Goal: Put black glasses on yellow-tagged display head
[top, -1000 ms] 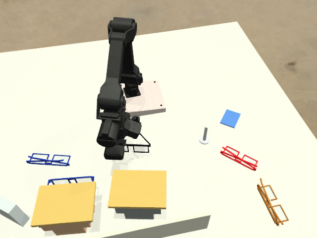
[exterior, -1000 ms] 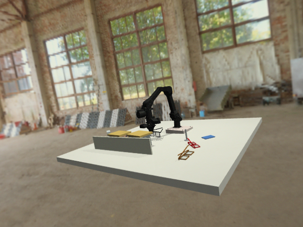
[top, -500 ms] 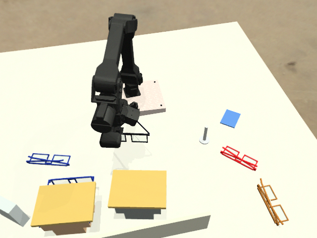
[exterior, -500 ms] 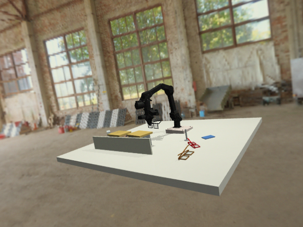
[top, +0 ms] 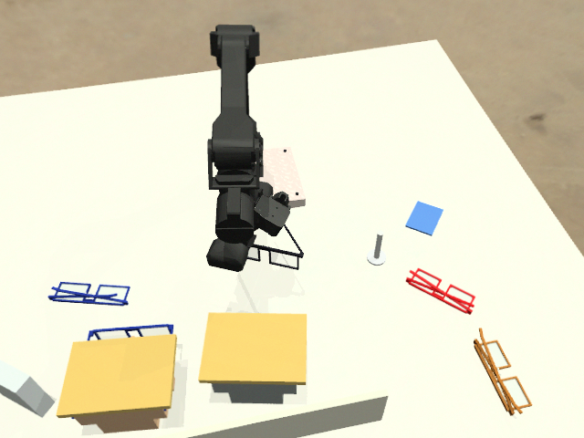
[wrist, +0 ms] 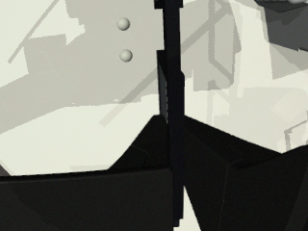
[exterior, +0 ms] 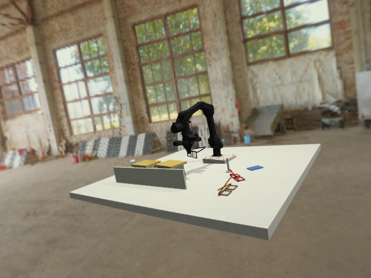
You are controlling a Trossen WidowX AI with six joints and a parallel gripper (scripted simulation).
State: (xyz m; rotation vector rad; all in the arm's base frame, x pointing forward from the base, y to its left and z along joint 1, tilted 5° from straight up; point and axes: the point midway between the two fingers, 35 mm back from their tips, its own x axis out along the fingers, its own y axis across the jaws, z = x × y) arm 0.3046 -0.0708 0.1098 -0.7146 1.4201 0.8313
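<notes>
My gripper tip is 2 cm short of the grey post, 27 cm to the right of it and 10 cm above it. From my gripper tip the other things lie so: blue square: 5 cm behind, 41 cm to the left, 12 cm below; then wall panel: 29 cm ahead, 16 cm to the right, 7 cm below.
</notes>
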